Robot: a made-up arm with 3 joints.
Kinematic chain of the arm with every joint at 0, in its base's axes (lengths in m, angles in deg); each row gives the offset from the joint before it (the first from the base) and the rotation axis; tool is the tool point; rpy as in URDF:
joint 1: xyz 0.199 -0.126 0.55 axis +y
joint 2: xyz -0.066 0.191 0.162 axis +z
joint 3: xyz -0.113 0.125 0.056 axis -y
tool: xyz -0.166 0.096 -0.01 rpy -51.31 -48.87 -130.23
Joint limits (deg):
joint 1: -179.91..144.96
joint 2: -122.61..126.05
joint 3: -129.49..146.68
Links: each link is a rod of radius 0.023 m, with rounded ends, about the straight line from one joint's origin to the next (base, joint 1, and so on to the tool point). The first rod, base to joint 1, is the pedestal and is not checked.
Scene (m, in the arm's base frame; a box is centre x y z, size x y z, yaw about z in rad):
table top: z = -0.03
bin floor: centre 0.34 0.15 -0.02 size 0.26 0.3 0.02 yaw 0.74
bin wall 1: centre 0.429 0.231 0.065 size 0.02 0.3 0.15 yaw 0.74
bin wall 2: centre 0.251 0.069 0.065 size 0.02 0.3 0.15 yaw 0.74
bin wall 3: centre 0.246 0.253 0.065 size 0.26 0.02 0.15 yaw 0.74
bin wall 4: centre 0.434 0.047 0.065 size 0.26 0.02 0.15 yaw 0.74
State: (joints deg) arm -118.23 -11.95 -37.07
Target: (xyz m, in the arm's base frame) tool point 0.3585 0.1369 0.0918
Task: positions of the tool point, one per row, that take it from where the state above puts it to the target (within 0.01 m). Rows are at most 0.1 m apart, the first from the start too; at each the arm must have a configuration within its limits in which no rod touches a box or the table.
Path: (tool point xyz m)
1: 0.0774 0.3590 0.1982
2: 0.1007 0.3809 0.2404
3: 0.1199 0.3952 0.2933
4: 0.1819 0.3575 0.2474
5: 0.2392 0.3081 0.2169
6: 0.2889 0.2518 0.2023
7: 0.3290 0.1933 0.2021
8: 0.3585 0.1369 0.2138
9: 0.3686 0.1276 0.1864
10: 0.3731 0.1229 0.1592
11: 0.3727 0.1229 0.1335
12: 0.3676 0.1277 0.1107
13: 0.3585 0.1369 0.0918

